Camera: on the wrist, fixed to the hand. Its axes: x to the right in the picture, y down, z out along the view.
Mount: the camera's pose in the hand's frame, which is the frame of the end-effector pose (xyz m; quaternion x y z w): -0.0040 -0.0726 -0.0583 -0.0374 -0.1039 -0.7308 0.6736
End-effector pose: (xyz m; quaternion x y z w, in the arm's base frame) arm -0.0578 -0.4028 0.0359 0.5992 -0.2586 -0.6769 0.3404
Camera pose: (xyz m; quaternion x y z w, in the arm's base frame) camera -0.0110 -0.3503 -0.0252 -0.5096 -0.2537 0.7767 0.2698
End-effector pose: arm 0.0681 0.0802 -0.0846 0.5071 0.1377 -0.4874 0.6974
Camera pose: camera 0.0243 0.1306 -0.1496 0.1642 0.4091 -0.8855 0.1468
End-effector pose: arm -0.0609 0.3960 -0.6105 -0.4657 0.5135 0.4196 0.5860
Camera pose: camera -0.0033 0.3235 -0.6005 -0.6673 -0.0710 -0.0780 0.7373
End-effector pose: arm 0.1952 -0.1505 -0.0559 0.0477 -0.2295 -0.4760 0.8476
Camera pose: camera 0.1618 -0.1946 -0.1309 0.1187 -0.1900 -0.9536 0.2010
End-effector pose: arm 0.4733 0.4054 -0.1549 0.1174 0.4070 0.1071 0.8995
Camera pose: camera 0.4336 0.3425 -0.2111 -0.2409 0.2625 -0.5822 0.7308
